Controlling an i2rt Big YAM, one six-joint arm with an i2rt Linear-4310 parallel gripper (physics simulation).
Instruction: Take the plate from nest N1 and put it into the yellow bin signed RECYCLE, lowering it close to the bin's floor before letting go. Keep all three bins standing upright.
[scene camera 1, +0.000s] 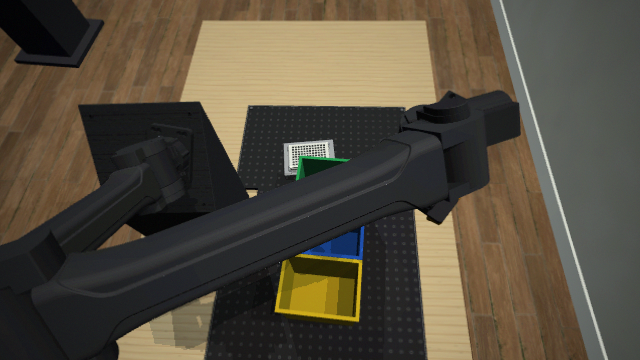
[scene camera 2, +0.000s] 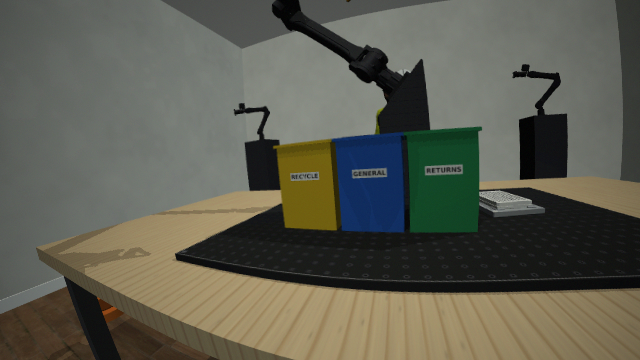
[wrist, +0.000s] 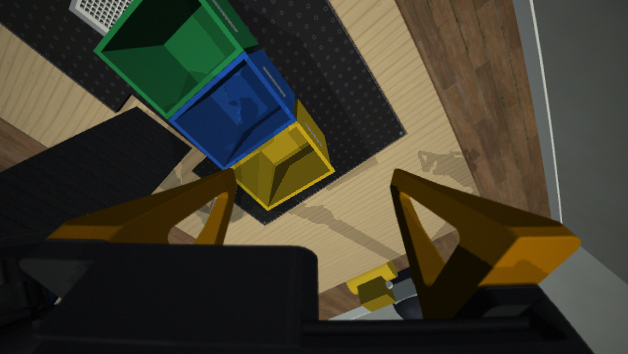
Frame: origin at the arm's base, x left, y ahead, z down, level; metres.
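Seen in the pictures: gripper, fingertip midpoint: (wrist: 313, 177); arm's base, link origin: (scene camera 1: 172, 154) (scene camera 2: 400, 89) (wrist: 1, 260).
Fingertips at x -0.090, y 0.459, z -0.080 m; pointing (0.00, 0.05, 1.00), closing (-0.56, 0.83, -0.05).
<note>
Offsets run from my fingertips to a thing's top centre.
The white gridded plate {dx +0.318, dy -0.227, dz +0.417 m} (scene camera 1: 309, 150) (scene camera 2: 506, 199) (wrist: 109, 11) lies flat on the grey nest {dx +0.318, dy -0.227, dz +0.428 m} (scene camera 1: 286, 166) (scene camera 2: 522, 211) beside the green bin; part of both is cut off in the wrist view. The yellow RECYCLE bin {dx -0.104, dy -0.135, dz +0.263 m} (scene camera 1: 315, 295) (scene camera 2: 310, 202) (wrist: 250, 184) stands upright at the end of the row, its visible inside empty. My gripper (wrist: 313, 177) is open and empty, high above the bins. In the wrist view the yellow bin shows beyond and between the fingertips. The fingers are hidden in scene camera 1 and almost wholly out of scene camera 2.
The blue GENERAL bin {dx +0.027, dy -0.137, dz +0.263 m} (scene camera 1: 346, 242) (scene camera 2: 372, 202) (wrist: 215, 125) and green RETURNS bin {dx +0.157, dy -0.138, dz +0.263 m} (scene camera 1: 315, 168) (scene camera 2: 444, 202) (wrist: 140, 75) stand upright in the row, green nearest the plate. My arm (scene camera 1: 260, 220) (scene camera 2: 327, 37) stretches over the bins. The black pedestal (scene camera 1: 150, 115) (scene camera 2: 407, 110) stands beside the board.
</note>
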